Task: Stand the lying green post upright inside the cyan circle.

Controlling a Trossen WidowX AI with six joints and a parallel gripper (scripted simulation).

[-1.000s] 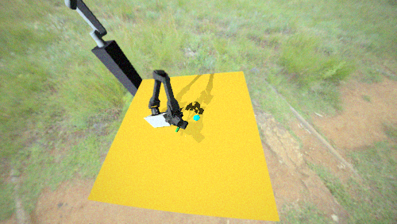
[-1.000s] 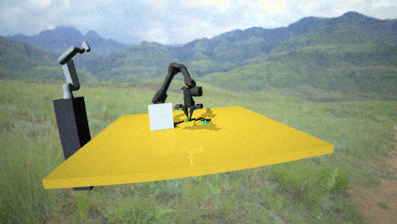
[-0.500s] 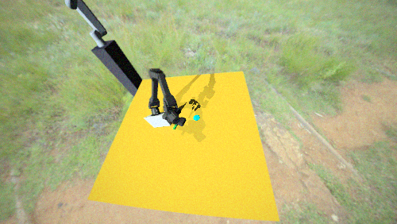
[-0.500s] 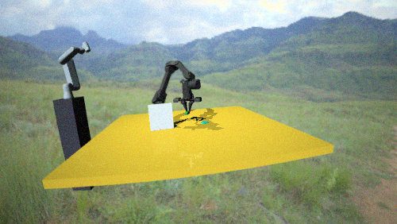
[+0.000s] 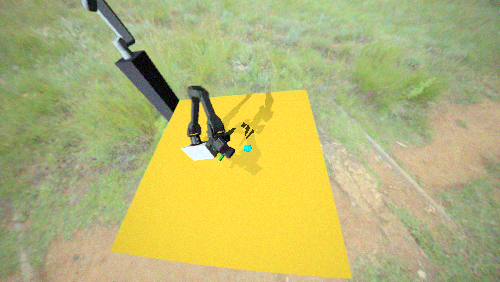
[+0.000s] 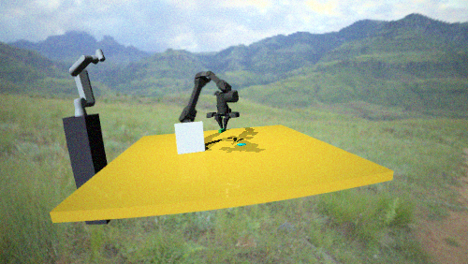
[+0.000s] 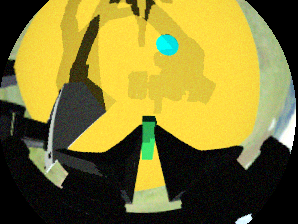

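Right now my gripper tip is 11 cm short of the cyan circle, 12 cm to the right of it and 13 cm above it. The rest, counted from my gripper tip: green post: 1 cm behind, 2 cm to the right.
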